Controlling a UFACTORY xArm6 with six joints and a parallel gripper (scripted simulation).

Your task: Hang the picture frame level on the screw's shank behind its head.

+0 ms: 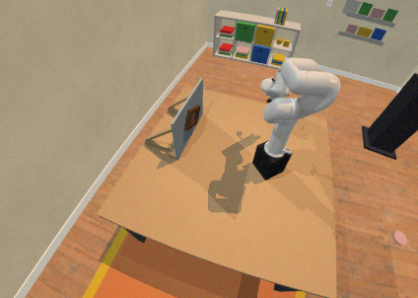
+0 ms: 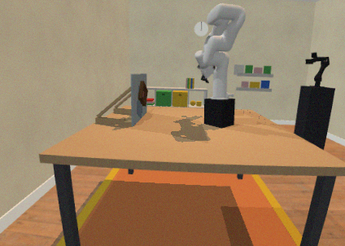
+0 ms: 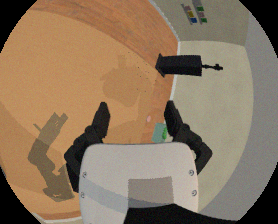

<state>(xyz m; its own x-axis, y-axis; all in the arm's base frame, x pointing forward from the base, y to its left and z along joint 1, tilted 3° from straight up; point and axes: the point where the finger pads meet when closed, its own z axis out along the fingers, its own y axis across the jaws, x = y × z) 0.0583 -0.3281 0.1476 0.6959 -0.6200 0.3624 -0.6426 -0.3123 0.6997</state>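
The brown picture frame is 49 cm ahead of my hand, 32 cm to the left of it and 13 cm below it. The rest, counted from my hand: grey panel (51 cm ahead, 31 cm to the left, 15 cm below).
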